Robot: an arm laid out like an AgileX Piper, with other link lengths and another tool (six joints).
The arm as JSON. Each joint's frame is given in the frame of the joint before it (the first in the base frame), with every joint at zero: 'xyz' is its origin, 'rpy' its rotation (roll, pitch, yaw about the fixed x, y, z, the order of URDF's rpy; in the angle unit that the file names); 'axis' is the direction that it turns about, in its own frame. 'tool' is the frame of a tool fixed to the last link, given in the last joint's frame.
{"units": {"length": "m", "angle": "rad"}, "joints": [
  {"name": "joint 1", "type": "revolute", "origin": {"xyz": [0.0, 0.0, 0.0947], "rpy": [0.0, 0.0, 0.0]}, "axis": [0.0, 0.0, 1.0]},
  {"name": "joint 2", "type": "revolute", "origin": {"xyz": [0.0, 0.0, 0.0], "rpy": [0.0, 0.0, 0.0]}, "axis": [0.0, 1.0, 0.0]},
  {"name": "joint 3", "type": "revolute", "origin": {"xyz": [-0.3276, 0.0, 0.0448], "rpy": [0.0, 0.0, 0.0]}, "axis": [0.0, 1.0, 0.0]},
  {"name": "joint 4", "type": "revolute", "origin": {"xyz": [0.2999, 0.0, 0.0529], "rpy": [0.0, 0.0, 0.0]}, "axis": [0.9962, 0.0, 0.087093]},
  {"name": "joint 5", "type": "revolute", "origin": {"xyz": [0.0, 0.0, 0.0], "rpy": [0.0, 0.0, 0.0]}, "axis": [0.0, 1.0, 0.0]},
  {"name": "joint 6", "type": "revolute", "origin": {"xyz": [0.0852, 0.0, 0.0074], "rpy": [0.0, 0.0, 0.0]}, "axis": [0.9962, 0.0, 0.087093]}
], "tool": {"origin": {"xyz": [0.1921, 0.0, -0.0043], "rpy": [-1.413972, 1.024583, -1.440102]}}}
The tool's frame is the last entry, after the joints.
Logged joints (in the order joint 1, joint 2, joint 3, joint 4, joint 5, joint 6), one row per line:
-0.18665, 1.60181, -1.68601, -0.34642, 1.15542, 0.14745
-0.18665, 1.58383, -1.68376, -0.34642, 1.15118, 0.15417
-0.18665, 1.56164, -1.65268, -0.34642, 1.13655, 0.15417
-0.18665, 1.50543, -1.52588, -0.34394, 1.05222, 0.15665
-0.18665, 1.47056, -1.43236, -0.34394, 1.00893, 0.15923
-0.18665, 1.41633, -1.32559, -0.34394, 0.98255, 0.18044
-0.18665, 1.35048, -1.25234, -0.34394, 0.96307, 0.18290
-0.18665, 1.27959, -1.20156, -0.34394, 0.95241, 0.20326
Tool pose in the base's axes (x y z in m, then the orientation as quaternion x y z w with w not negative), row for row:
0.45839, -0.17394, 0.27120, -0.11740, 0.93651, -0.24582, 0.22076
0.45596, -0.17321, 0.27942, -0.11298, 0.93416, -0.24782, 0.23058
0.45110, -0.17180, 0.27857, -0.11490, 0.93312, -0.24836, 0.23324
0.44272, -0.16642, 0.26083, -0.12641, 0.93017, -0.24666, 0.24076
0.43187, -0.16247, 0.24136, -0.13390, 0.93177, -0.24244, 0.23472
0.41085, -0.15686, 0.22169, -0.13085, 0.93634, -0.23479, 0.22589
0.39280, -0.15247, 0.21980, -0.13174, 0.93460, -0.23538, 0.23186
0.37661, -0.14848, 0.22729, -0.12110, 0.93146, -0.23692, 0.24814
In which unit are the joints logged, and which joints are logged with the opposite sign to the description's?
The joints are logged in radians. Opposite sign: none.
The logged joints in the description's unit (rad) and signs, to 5 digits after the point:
-0.18665, 1.60181, -1.68601, -0.34642, 1.15542, 0.14745
-0.18665, 1.58383, -1.68376, -0.34642, 1.15118, 0.15417
-0.18665, 1.56164, -1.65268, -0.34642, 1.13655, 0.15417
-0.18665, 1.50543, -1.52588, -0.34394, 1.05222, 0.15665
-0.18665, 1.47056, -1.43236, -0.34394, 1.00893, 0.15923
-0.18665, 1.41633, -1.32559, -0.34394, 0.98255, 0.18044
-0.18665, 1.35048, -1.25234, -0.34394, 0.96307, 0.18290
-0.18665, 1.27959, -1.20156, -0.34394, 0.95241, 0.20326

